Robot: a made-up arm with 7 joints. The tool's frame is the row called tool. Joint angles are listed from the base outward.
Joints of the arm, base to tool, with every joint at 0 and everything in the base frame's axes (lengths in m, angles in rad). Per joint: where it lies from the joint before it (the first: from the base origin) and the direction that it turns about. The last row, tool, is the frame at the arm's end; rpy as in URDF.
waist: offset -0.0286 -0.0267 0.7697 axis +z
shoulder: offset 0.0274 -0.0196 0.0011 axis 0 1 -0.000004
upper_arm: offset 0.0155 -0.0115 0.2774 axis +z
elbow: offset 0.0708 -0.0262 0.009 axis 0 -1 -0.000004
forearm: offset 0.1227 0.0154 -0.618 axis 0 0.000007 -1
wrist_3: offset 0.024 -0.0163 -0.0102 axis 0 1 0.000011
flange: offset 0.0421 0.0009 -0.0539 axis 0 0.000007 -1
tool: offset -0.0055 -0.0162 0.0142 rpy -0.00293 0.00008 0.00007
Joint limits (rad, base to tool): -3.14..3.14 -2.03..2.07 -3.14..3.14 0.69..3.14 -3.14..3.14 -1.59..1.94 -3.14..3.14
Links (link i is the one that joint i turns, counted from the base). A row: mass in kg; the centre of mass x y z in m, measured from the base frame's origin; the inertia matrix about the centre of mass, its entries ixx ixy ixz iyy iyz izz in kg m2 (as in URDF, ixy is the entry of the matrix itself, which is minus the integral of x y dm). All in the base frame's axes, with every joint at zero. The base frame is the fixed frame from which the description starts. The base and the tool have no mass.
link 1: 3.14; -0.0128 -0.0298 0.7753; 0.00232 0 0 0.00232 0 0.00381
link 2: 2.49; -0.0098 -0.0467 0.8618; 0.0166 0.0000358 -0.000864 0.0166 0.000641 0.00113
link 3: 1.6; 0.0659 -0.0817 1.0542; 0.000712 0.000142 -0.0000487 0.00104 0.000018 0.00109
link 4: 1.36; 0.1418 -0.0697 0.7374; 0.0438 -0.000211 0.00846 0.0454 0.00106 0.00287
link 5: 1.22; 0.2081 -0.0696 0.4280; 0.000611 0 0 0.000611 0 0.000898
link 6: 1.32; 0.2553 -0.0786 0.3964; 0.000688 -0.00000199 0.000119 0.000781 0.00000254 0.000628
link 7: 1.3; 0.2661 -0.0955 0.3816; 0.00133 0 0 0.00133 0 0.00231
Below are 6 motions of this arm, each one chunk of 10 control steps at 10 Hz.
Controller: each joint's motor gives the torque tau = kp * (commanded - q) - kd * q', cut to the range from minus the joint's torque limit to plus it. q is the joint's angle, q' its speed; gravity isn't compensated. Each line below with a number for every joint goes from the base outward.
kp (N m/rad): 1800 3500 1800 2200 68 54 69
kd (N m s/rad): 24 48 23 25 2.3 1.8 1.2
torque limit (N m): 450 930 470 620 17 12 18
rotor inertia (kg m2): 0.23 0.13 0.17 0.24 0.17 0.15 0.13
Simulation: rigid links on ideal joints. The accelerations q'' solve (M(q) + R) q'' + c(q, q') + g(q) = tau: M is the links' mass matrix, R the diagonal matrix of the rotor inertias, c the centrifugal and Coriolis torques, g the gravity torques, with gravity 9.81 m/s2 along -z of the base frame. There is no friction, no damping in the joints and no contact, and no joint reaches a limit. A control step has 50 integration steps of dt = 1/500 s. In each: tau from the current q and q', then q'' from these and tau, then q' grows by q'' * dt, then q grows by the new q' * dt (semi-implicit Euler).
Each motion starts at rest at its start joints. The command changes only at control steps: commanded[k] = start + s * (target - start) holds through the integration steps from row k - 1 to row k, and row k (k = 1, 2, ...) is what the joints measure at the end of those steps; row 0 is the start. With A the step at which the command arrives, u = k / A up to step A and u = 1 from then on. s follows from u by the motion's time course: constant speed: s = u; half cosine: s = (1 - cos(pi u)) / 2; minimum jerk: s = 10 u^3 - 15 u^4 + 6 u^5; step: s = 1 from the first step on.
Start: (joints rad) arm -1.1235 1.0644 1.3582 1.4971 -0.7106 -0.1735 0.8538
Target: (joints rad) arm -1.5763 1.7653 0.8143 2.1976 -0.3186 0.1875 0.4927
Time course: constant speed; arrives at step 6
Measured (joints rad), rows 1 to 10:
1: -1.2145 1.2025 1.2153 1.6035 -0.7051 -0.0939 0.7835
2: -1.3671 1.3197 1.0981 1.7542 -0.5112 0.0082 0.6943
3: -1.3989 1.4357 1.0339 1.8515 -0.4418 0.0002 0.6549
4: -1.4440 1.5643 0.9438 1.9492 -0.4524 0.0952 0.5984
5: -1.5581 1.6736 0.8504 2.0885 -0.3657 0.1837 0.5271
6: -1.6370 1.7909 0.7631 2.2042 -0.2763 0.1850 0.4691
7: -1.5717 1.7703 0.8136 2.1953 -0.2450 0.2010 0.4856
8: -1.5482 1.7779 0.8166 2.1795 -0.3553 0.2062 0.5090
9: -1.5936 1.7802 0.7934 2.1975 -0.3121 0.2221 0.4825
10: -1.5815 1.7689 0.8099 2.2000 -0.2819 0.1845 0.4893

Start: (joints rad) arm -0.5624 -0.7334 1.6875 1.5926 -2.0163 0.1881 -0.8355
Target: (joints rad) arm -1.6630 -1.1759 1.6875 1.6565 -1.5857 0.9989 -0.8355
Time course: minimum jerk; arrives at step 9
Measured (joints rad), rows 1 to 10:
1: -0.5779 -0.7471 1.7060 1.5753 -2.0203 0.1832 -0.8379
2: -0.6536 -0.7746 1.7011 1.5786 -1.9949 0.2107 -0.8409
3: -0.8233 -0.8340 1.6964 1.5691 -1.9166 0.3479 -0.8367
4: -1.0414 -0.9173 1.6958 1.5721 -1.8426 0.5198 -0.8395
5: -1.2703 -1.0102 1.7003 1.5844 -1.7524 0.6863 -0.8395
6: -1.4747 -1.0931 1.7021 1.5995 -1.6706 0.8324 -0.8388
7: -1.6110 -1.1509 1.7012 1.6192 -1.6174 0.9402 -0.8391
8: -1.6633 -1.1792 1.7031 1.6394 -1.5927 0.9858 -0.8379
9: -1.6615 -1.1839 1.7044 1.6519 -1.5920 0.9799 -0.8371
10: -1.6598 -1.1844 1.7059 1.6528 -1.5947 0.9711 -0.8368

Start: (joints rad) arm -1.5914 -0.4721 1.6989 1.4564 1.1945 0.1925 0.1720
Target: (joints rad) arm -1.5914 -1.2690 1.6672 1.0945 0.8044 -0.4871 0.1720
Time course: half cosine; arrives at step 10
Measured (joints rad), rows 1 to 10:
1: -1.5933 -0.4972 1.7140 1.4232 1.1969 0.1865 0.1716
2: -1.5898 -0.5543 1.7151 1.4013 1.1783 0.1526 0.1724
3: -1.5938 -0.6440 1.7182 1.3532 1.1172 0.0601 0.1726
4: -1.5953 -0.7551 1.7167 1.3045 1.0634 -0.0370 0.1723
5: -1.5970 -0.8783 1.7154 1.2504 0.9988 -0.1417 0.1734
6: -1.5996 -1.0004 1.7087 1.1988 0.9328 -0.2483 0.1735
7: -1.6002 -1.1105 1.7015 1.1531 0.8760 -0.3465 0.1733
8: -1.5985 -1.1978 1.6949 1.1181 0.8308 -0.4215 0.1740
9: -1.5961 -1.2537 1.6888 1.0963 0.8021 -0.4671 0.1741
10: -1.5925 -1.2728 1.6850 1.0907 0.7950 -0.4790 0.1743

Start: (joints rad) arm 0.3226 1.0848 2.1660 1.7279 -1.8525 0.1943 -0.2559
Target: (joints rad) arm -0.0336 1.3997 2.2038 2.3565 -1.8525 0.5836 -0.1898
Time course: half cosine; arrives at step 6
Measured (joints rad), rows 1 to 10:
1: 0.2885 1.1170 2.1508 1.7754 -1.8760 0.2161 -0.2486
2: 0.1906 1.1883 2.1576 1.9173 -1.8753 0.3125 -0.2322
3: 0.0844 1.2806 2.1602 2.0896 -1.8366 0.4299 -0.2160
4: 0.0034 1.3605 2.1716 2.2440 -1.8282 0.5355 -0.1979
5: -0.0502 1.4113 2.1857 2.3503 -1.8360 0.6010 -0.1882
6: -0.0544 1.4192 2.1949 2.3751 -1.8311 0.6217 -0.1866
7: -0.0234 1.4085 2.1944 2.3545 -1.8434 0.6032 -0.1881
8: -0.0232 1.4107 2.1924 2.3564 -1.8587 0.5952 -0.1873
9: -0.0444 1.4143 2.1960 2.3682 -1.8440 0.6066 -0.1873
10: -0.0363 1.4125 2.1950 2.3631 -1.8368 0.6046 -0.1881

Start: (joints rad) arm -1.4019 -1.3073 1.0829 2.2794 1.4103 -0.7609 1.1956
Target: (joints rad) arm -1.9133 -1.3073 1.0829 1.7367 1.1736 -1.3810 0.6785
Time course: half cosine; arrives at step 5
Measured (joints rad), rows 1 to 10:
1: -1.4660 -1.3220 1.1039 2.2221 1.3552 -0.8341 1.1360
2: -1.6374 -1.3086 1.1110 2.0553 1.2683 -0.9961 0.9751
3: -1.8214 -1.2971 1.1150 1.8657 1.2601 -1.1850 0.7953
4: -1.9123 -1.3014 1.1027 1.7532 1.2367 -1.3611 0.6849
5: -1.9244 -1.3113 1.0978 1.7280 1.1851 -1.4296 0.6653
6: -1.9069 -1.3170 1.0970 1.7408 1.1653 -1.4026 0.6851
7: -1.9121 -1.3152 1.0967 1.7365 1.1621 -1.3902 0.6804
8: -1.9176 -1.3132 1.0969 1.7325 1.1818 -1.3987 0.6746
9: -1.9109 -1.3155 1.0966 1.7376 1.1801 -1.4005 0.6805
10: -1.9129 -1.3150 1.0972 1.7360 1.1665 -1.3993 0.6793

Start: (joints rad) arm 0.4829 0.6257 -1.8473 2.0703 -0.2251 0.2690 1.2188
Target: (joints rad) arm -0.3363 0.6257 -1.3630 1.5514 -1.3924 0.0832 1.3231
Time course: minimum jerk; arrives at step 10
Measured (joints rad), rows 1 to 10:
1: 0.4732 0.6334 -1.8281 2.0522 -0.2411 0.2708 1.2215
2: 0.4273 0.6333 -1.8021 2.0192 -0.3114 0.2567 1.2299
3: 0.3241 0.6339 -1.7448 1.9429 -0.4407 0.2285 1.2413
4: 0.1884 0.6353 -1.6683 1.8508 -0.6361 0.2089 1.2605
5: 0.0353 0.6381 -1.5796 1.7499 -0.8610 0.1730 1.2804
6: -0.1146 0.6389 -1.4964 1.6567 -1.0805 0.1362 1.2995
7: -0.2351 0.6379 -1.4277 1.5863 -1.2586 0.1115 1.3144
8: -0.3092 0.6361 -1.3796 1.5465 -1.3743 0.0920 1.3235
9: -0.3371 0.6334 -1.3569 1.5363 -1.4201 0.0786 1.3265
10: -0.3359 0.6318 -1.3525 1.5410 -1.4150 0.0755 1.3255

